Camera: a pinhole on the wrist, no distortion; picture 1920 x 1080 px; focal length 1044.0 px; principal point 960.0 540.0 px. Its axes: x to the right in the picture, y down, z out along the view. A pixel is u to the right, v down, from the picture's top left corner.
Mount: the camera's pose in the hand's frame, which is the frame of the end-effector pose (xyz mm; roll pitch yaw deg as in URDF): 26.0 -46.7 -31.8 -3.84 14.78 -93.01
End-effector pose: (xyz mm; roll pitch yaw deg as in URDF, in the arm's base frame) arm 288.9 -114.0 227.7 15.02 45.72 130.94
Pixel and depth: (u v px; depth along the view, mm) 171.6 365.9 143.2
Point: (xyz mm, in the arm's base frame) 228.6 -22.8 312.0
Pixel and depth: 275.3 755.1 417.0
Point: 18.4 212.2 434.3
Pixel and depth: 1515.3 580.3 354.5
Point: 472.1 250.6 310.7
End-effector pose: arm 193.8 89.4 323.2 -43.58 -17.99 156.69
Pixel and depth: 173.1 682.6 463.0
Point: -36.1 -319.8 597.6
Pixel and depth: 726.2 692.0 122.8
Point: 167.6 72.6 437.3
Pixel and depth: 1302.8 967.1 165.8
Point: 168.9 131.5 524.4
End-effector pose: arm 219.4 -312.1 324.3 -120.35 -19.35 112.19
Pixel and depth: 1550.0 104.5 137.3
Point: 100.6 -421.4 401.0
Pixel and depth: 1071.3 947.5 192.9
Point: 13.0 -294.5 389.0
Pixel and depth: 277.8 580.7 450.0
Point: -177.2 -266.4 26.4
